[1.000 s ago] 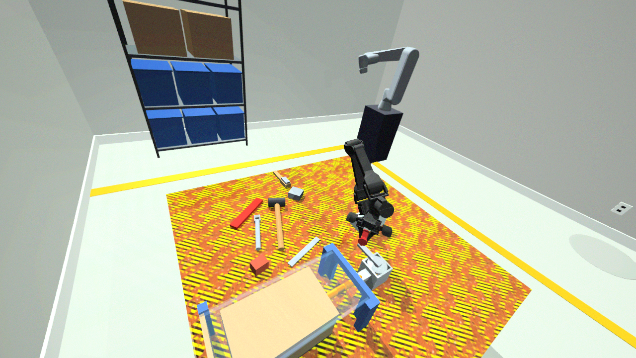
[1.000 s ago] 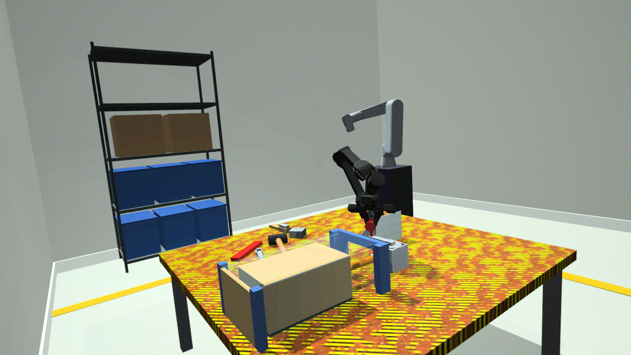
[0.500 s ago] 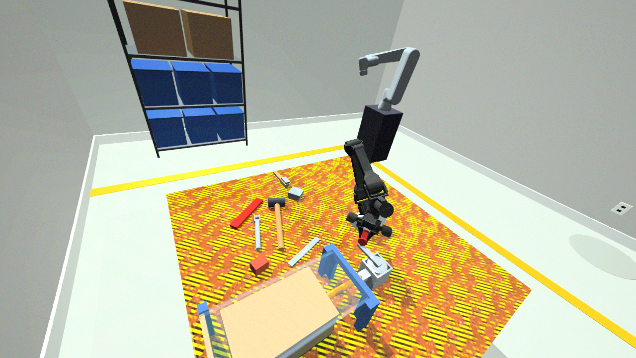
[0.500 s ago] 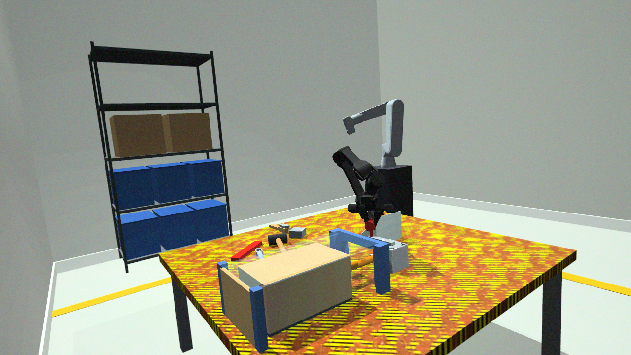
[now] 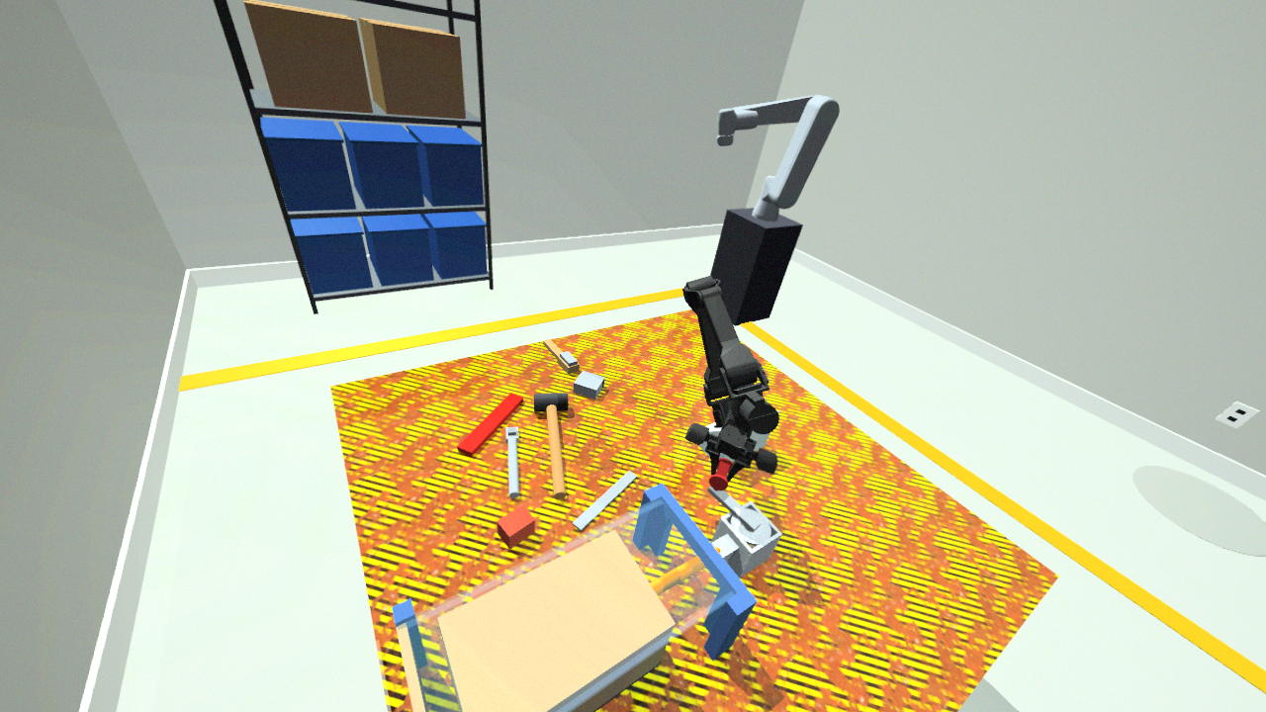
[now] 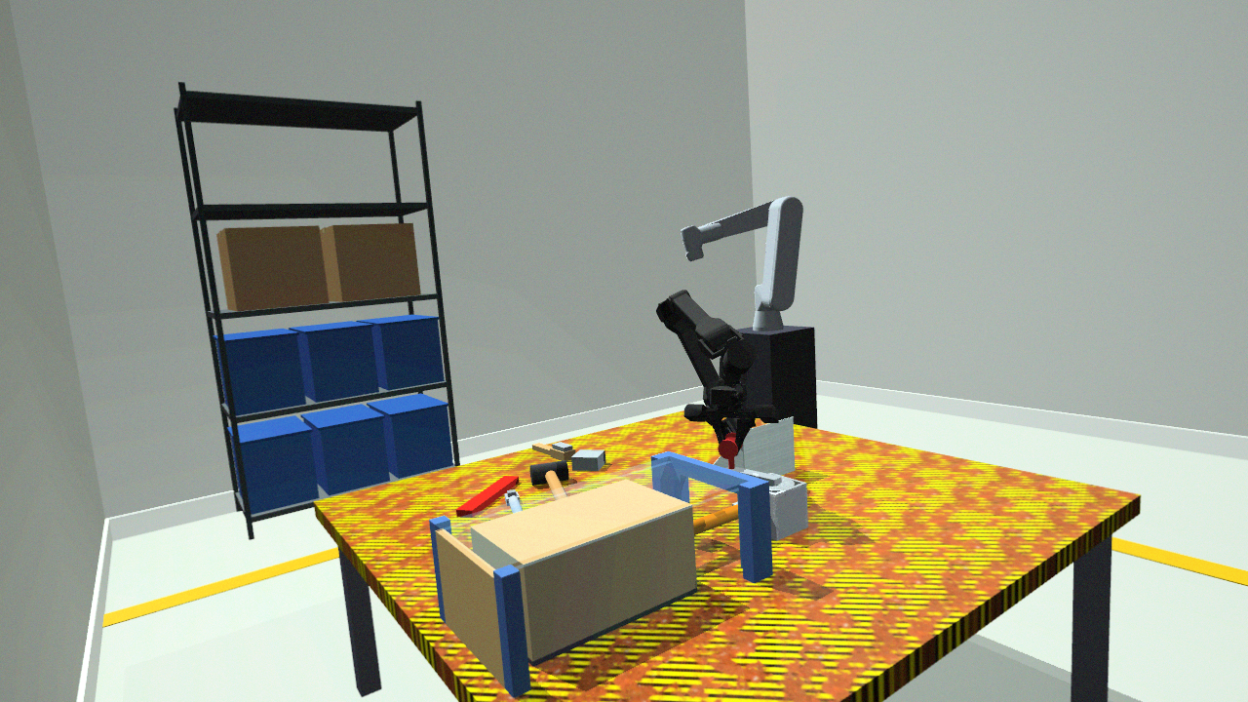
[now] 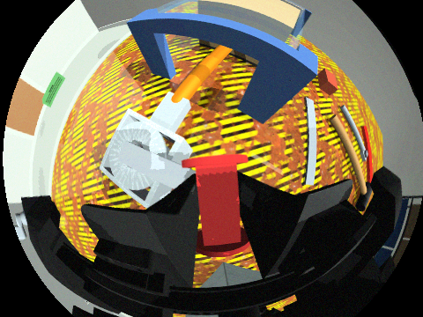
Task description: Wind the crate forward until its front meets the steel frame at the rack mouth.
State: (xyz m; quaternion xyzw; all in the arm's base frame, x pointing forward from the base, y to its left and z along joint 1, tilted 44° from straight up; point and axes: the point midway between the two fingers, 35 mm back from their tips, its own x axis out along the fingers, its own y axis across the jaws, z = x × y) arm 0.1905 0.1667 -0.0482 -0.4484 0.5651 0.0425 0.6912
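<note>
Now: the winch handle 2 cm behind my gripper tip, 3 cm to the left of it and 3 cm below it. The rest, counted from my gripper tip: red grip 1 cm behind, 1 cm to the right; then blue steel frame 13 cm ahead, 9 cm to the left, 3 cm below; then grey winch 4 cm behind, 8 cm to the left, 10 cm below.
</note>
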